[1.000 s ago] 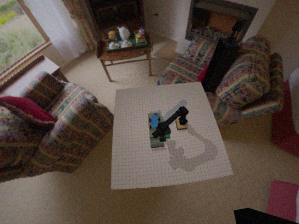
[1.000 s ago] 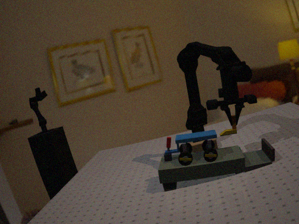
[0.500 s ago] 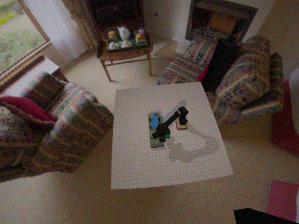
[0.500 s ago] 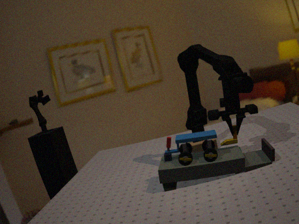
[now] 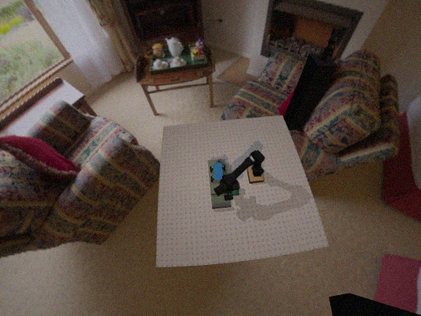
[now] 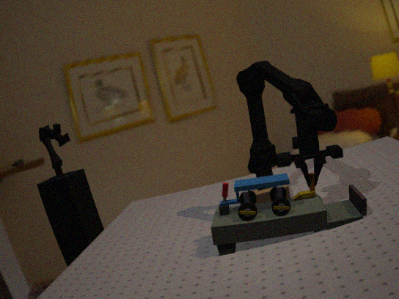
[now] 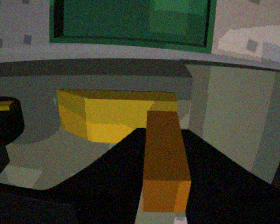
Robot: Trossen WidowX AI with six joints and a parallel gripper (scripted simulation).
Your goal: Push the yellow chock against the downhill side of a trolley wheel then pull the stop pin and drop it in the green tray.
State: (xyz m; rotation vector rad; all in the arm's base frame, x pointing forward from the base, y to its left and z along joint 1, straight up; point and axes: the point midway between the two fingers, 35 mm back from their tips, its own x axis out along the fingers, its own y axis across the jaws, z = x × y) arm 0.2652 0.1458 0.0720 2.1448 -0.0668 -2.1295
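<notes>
Now: the red-headed stop pin 50 mm ahead of my gripper tip, 230 mm to the right of it and 40 mm above it. Round my gripper tip: blue-topped trolley 60 mm ahead, 140 mm to the right, 20 mm above; dark end wall 50 mm ahead, 120 mm to the left, 60 mm below; yellow chock 20 mm to the right, 10 mm below.
</notes>
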